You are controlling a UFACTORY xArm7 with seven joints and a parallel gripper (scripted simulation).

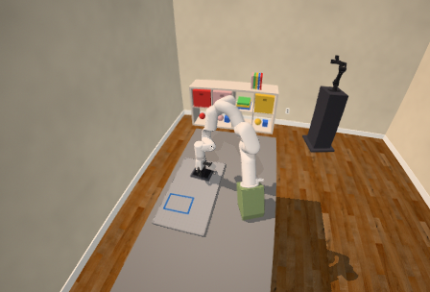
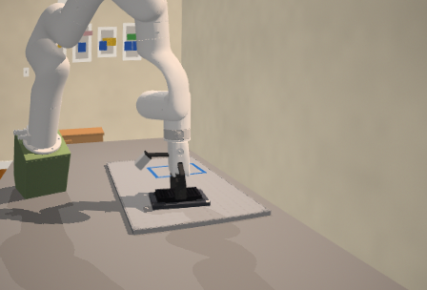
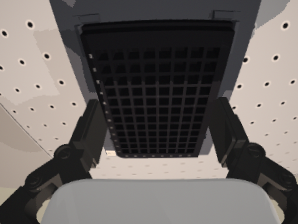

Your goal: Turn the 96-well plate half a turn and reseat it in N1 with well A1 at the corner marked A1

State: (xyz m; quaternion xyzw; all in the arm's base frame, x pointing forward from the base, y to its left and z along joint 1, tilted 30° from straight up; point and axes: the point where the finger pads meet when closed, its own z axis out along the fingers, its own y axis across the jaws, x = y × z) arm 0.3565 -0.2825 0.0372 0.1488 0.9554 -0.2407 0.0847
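My gripper is now 10 mm above the black 96-well plate. Round my hand: dark plate nest N1 (30 mm below).
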